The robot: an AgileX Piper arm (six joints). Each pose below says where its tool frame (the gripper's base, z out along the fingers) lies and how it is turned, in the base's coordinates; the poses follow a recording.
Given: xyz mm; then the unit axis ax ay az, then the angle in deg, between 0 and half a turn.
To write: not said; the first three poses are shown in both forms.
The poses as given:
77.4 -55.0 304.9 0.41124 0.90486 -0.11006 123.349
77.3 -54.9 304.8 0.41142 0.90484 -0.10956 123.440
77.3 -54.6 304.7 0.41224 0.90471 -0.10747 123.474
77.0 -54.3 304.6 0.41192 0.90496 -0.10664 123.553
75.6 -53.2 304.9 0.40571 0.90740 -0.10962 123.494
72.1 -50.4 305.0 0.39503 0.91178 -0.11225 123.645
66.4 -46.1 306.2 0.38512 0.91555 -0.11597 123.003
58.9 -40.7 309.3 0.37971 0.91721 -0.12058 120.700
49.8 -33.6 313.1 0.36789 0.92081 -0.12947 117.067
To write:
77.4 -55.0 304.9 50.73 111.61 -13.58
77.3 -54.9 304.8 50.79 111.69 -13.52
77.3 -54.6 304.7 50.90 111.71 -13.27
77.0 -54.3 304.6 50.89 111.81 -13.18
75.6 -53.2 304.9 50.10 112.06 -13.54
72.1 -50.4 305.0 48.84 112.74 -13.88
66.4 -46.1 306.2 47.37 112.62 -14.26
58.9 -40.7 309.3 45.83 110.71 -14.55
49.8 -33.6 313.1 43.07 107.80 -15.16

